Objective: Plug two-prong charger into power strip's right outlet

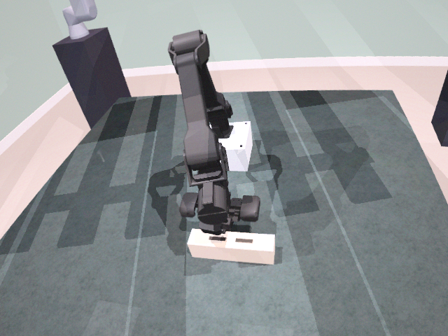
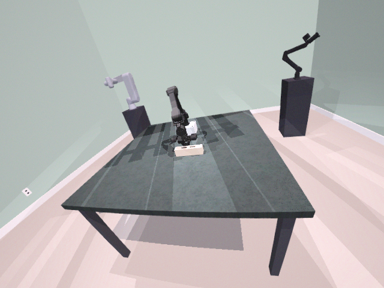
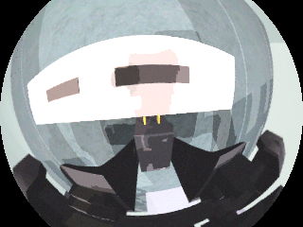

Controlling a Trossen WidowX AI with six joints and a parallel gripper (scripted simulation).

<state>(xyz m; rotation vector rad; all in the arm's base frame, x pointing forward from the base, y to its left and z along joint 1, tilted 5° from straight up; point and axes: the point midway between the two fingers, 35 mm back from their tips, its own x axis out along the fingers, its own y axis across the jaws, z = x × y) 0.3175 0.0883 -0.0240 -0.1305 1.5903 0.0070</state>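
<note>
Right now my gripper tip is 2 cm short of the dark charger and 1 cm below it.
</note>
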